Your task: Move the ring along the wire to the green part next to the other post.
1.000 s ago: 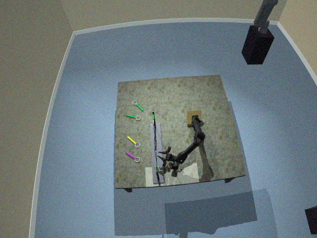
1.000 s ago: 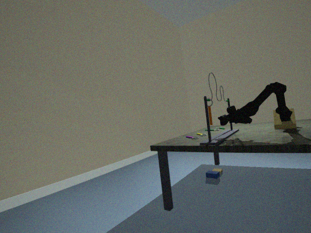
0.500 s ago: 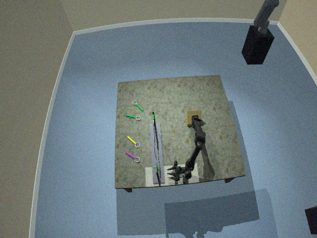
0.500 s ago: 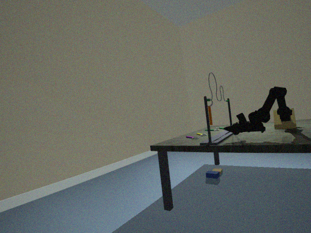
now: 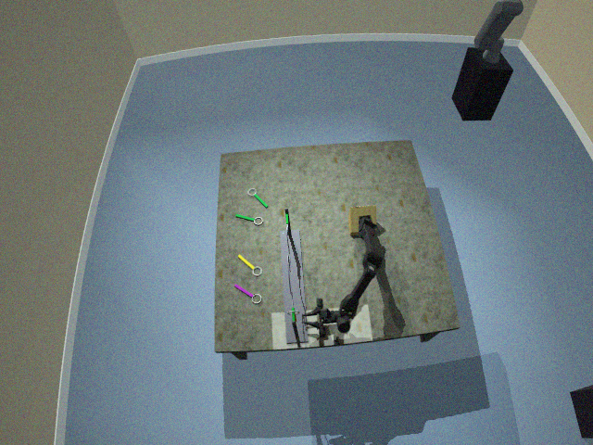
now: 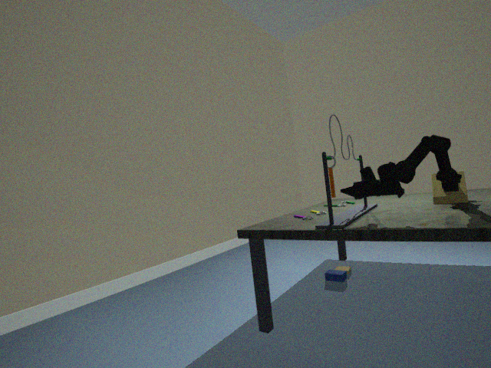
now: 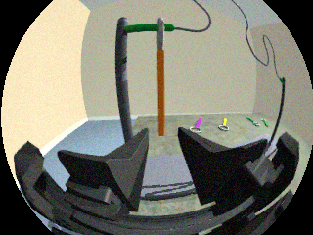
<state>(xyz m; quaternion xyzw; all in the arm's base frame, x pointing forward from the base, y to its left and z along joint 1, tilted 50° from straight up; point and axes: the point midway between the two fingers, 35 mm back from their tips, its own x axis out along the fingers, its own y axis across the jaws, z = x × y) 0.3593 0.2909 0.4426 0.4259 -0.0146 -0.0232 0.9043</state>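
The orange-handled ring lies 80 mm above my gripper tip and 40 mm ahead of it.
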